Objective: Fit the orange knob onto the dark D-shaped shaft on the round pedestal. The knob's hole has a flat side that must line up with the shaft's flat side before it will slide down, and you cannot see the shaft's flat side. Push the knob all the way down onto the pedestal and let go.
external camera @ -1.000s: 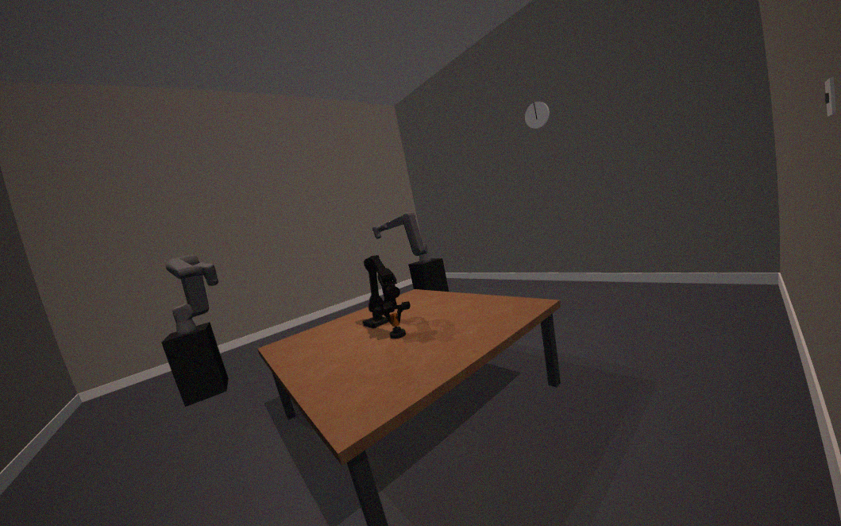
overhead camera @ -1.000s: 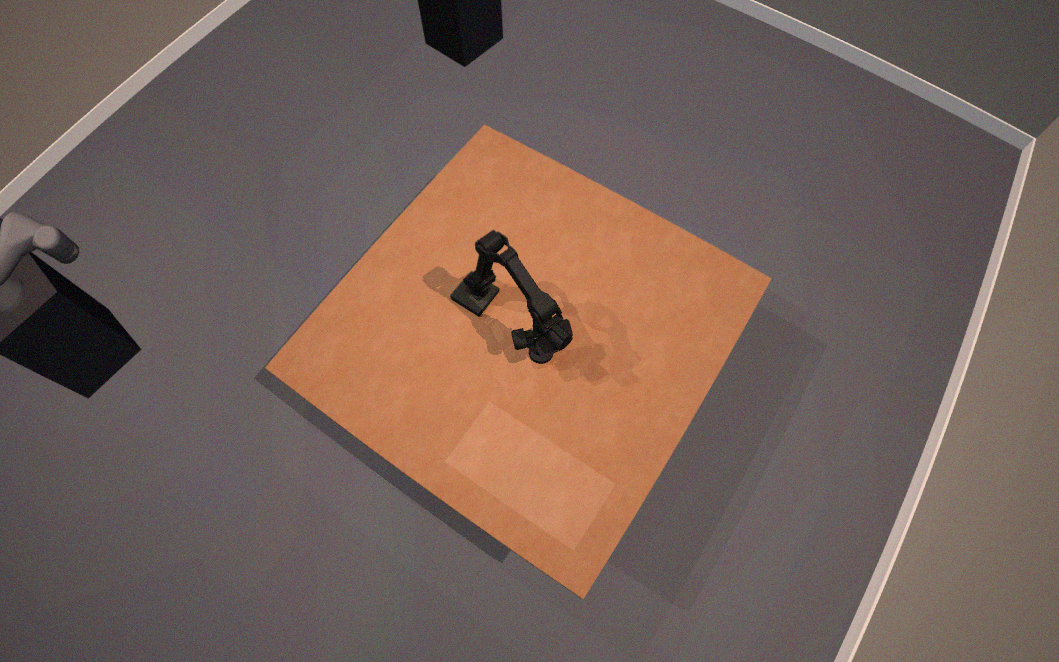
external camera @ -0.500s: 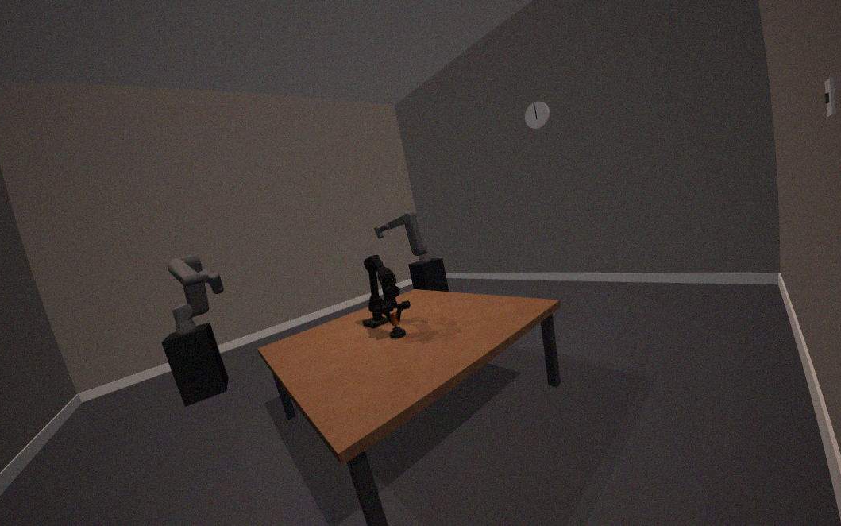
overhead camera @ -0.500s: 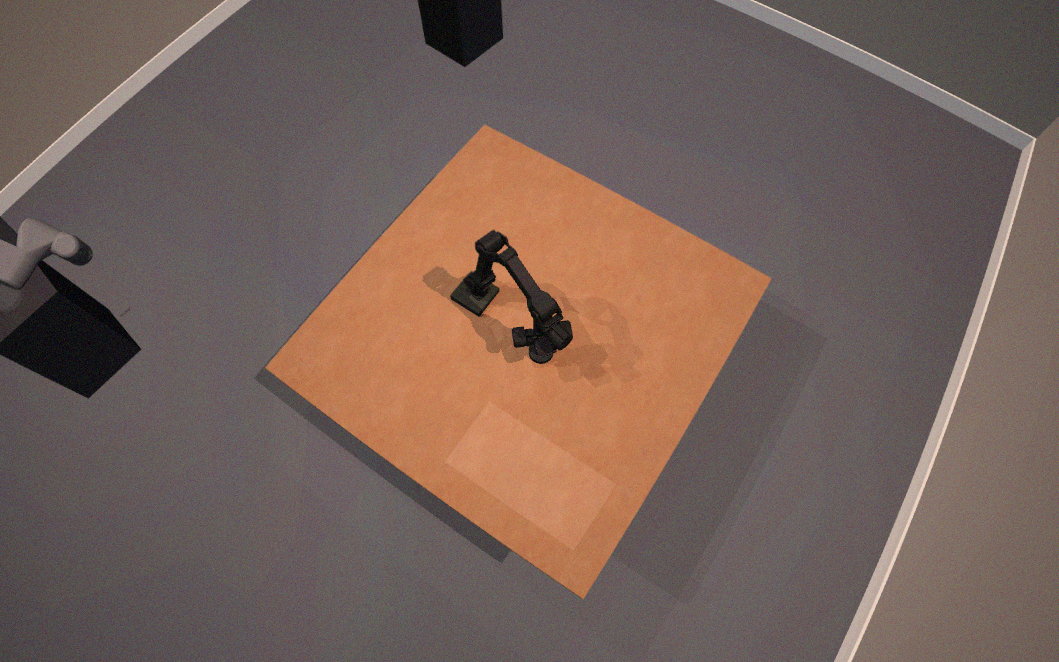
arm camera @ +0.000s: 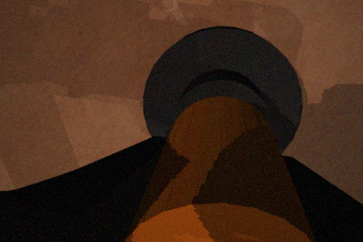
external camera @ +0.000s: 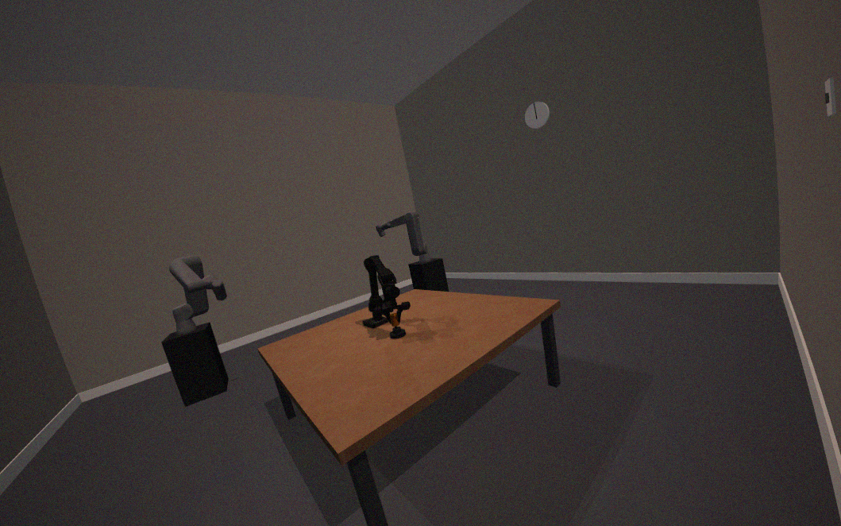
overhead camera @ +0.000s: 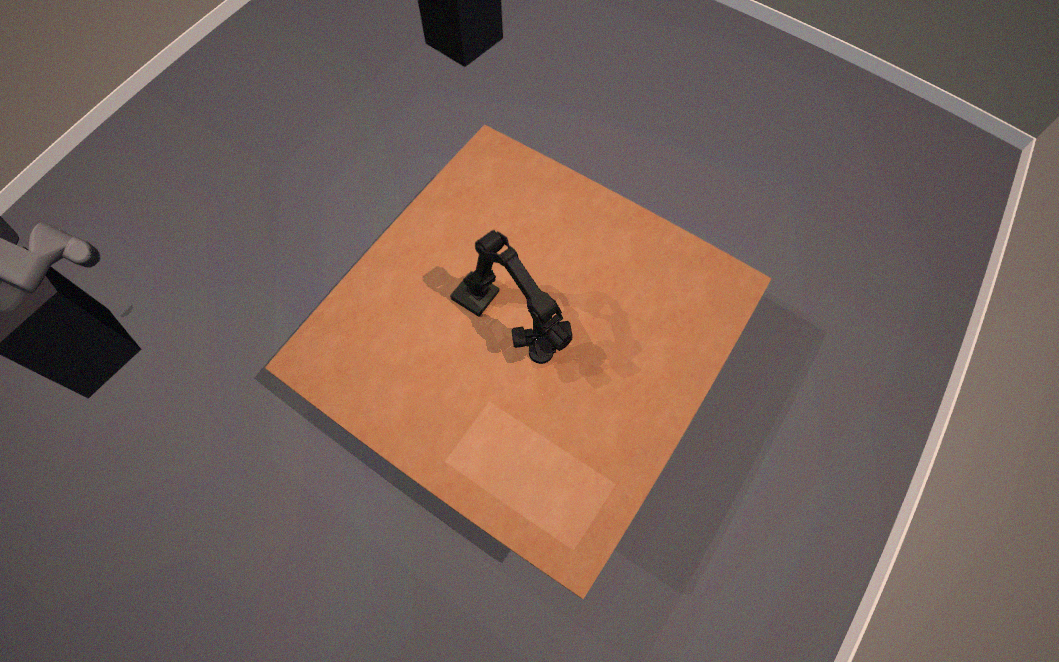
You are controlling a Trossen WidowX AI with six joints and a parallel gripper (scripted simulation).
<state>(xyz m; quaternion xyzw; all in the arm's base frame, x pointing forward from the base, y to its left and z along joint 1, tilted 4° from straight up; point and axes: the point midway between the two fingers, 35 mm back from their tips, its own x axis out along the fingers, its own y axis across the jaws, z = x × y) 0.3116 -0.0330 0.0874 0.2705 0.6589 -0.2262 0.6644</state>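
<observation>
My gripper tip is now 20 mm below the orange knob. The rest, counted from my gripper tip: pedestal 40 mm below.
</observation>
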